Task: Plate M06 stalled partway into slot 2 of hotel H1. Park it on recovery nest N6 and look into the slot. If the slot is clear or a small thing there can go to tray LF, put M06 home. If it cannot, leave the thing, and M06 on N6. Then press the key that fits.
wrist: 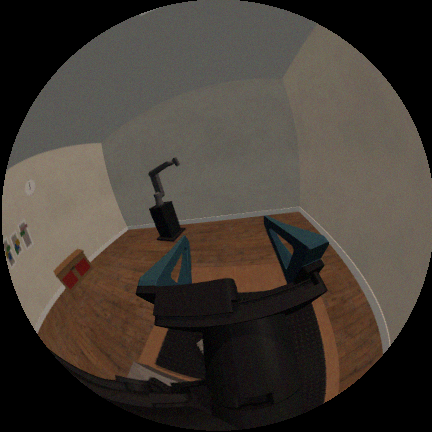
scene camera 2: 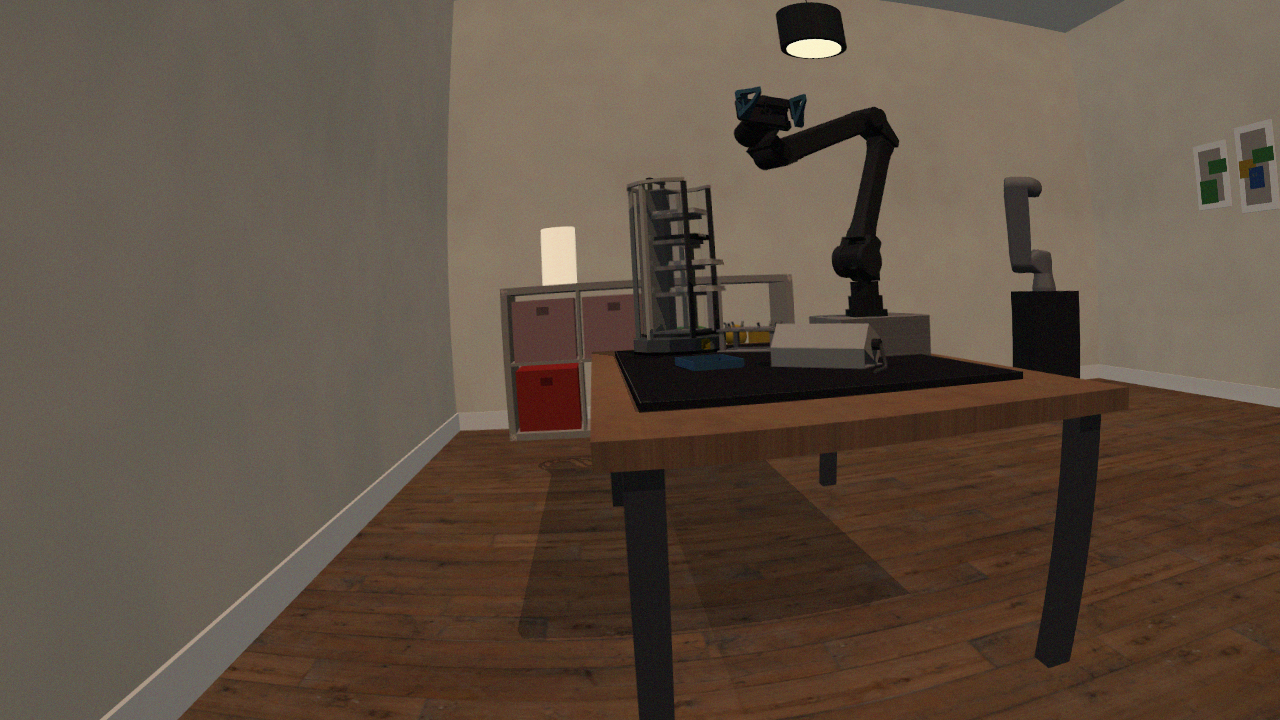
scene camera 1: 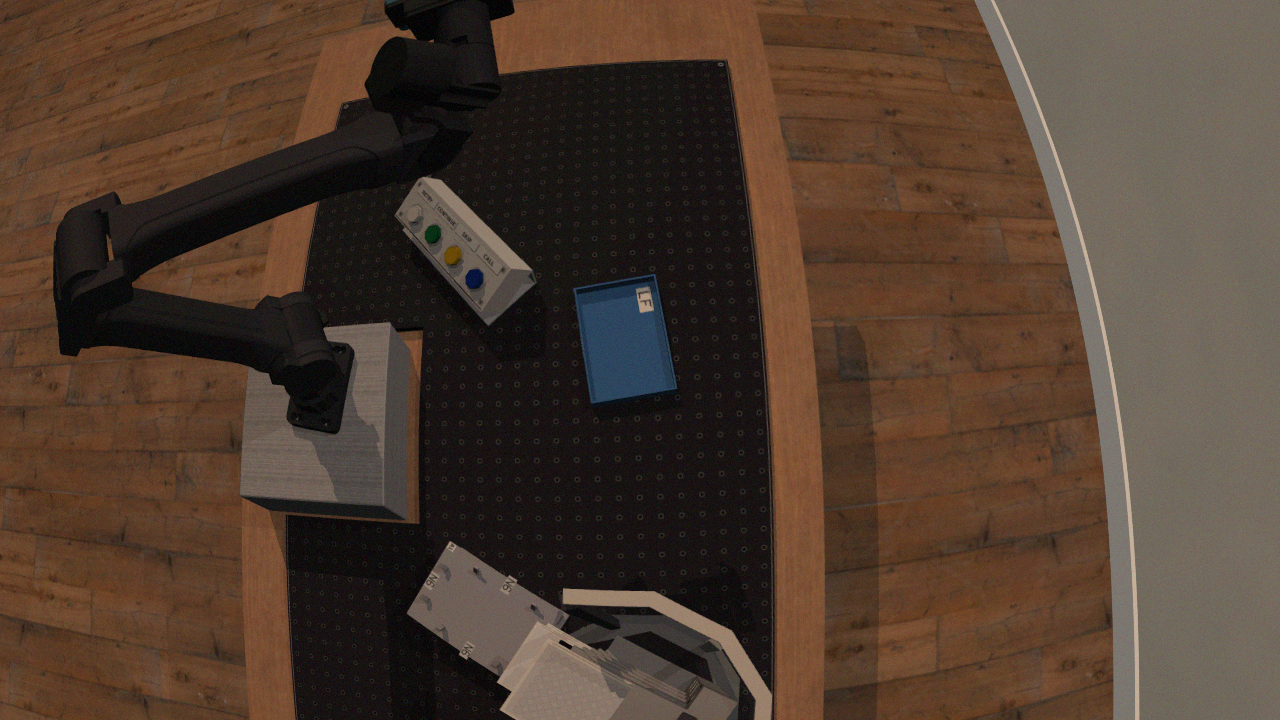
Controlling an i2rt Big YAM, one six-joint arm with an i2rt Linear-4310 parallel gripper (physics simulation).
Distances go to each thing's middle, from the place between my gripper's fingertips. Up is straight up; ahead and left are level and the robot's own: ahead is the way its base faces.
Labels:
The slotted plate rack (scene camera 1: 673, 656) is 700 mm to the right of my hand, 290 mm below it and 260 mm ahead of it.

